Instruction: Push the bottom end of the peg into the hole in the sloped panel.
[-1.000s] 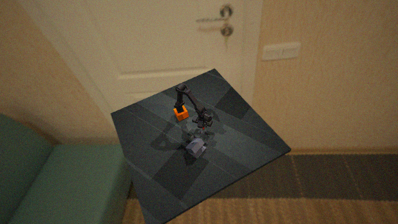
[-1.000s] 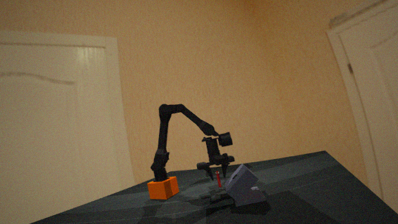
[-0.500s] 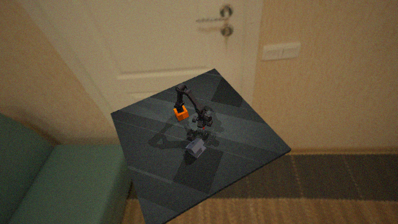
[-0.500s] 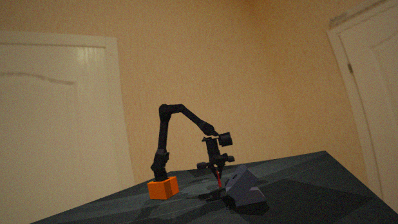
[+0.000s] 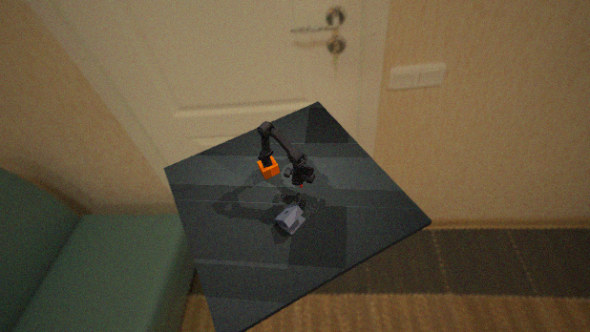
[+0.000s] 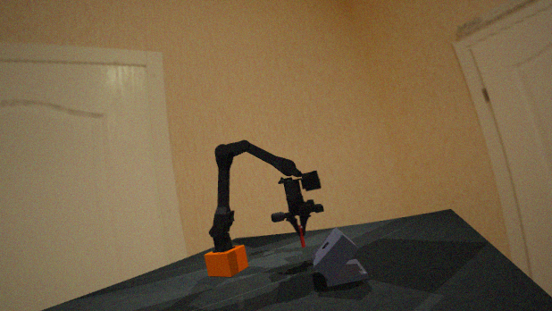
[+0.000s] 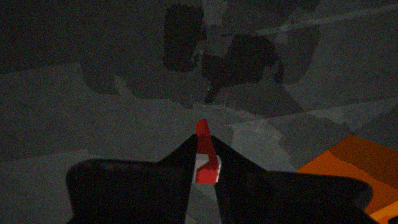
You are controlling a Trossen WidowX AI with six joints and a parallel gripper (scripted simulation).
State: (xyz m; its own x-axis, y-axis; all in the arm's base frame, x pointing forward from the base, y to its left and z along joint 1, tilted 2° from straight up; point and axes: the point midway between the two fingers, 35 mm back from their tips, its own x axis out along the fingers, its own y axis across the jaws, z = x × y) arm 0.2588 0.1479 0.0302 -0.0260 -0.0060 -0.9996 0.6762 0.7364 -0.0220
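The grey sloped panel lies 180 mm ahead of my gripper tip, 150 mm to the right of it and 20 mm below it. The rest, counted from my gripper tip: red peg: 20 mm above.
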